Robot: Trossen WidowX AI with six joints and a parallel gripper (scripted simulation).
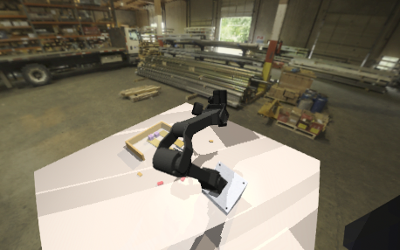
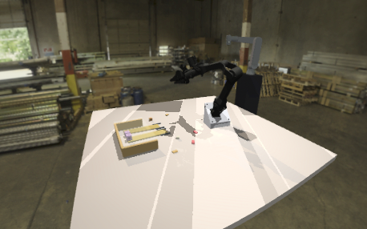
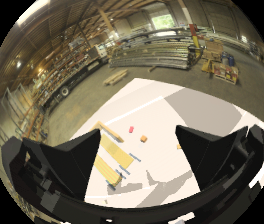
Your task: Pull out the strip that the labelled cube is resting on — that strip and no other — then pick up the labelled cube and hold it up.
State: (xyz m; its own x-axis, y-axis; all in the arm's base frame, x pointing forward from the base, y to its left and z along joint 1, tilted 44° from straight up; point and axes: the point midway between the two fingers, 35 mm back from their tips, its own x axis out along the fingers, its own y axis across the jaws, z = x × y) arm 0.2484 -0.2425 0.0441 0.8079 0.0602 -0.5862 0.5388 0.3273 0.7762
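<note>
Right now the patterned yellow strip is 29 cm below my gripper tip, 23 cm ahead of it and 10 cm to the left of it.
</note>
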